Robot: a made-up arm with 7 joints. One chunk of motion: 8 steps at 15 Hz.
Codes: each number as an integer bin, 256 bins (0 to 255) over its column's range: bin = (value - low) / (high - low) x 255, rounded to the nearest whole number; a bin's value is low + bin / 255 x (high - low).
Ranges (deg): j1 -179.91..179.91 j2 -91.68..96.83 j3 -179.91..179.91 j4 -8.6..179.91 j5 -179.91..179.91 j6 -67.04..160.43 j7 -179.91..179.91
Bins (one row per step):
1: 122 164 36 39 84 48 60
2: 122 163 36 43 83 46 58
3: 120 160 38 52 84 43 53
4: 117 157 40 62 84 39 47
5: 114 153 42 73 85 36 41
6: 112 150 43 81 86 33 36
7: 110 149 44 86 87 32 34
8: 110 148 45 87 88 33 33
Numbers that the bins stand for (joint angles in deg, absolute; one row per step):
1: -7.76 29.56 -129.11 20.23 -61.38 -24.22 -95.25
2: -7.76 28.82 -129.11 23.19 -62.79 -26.01 -98.07
3: -10.58 26.60 -126.29 29.84 -61.38 -28.68 -105.12
4: -14.82 24.38 -123.47 37.23 -61.38 -32.25 -113.59
5: -19.05 21.43 -120.65 45.37 -59.97 -34.93 -122.06
6: -21.87 19.21 -119.23 51.28 -58.56 -37.60 -129.11
7: -24.69 18.47 -117.82 54.98 -57.15 -38.49 -131.93
8: -24.69 17.73 -116.41 55.72 -55.74 -37.60 -133.35

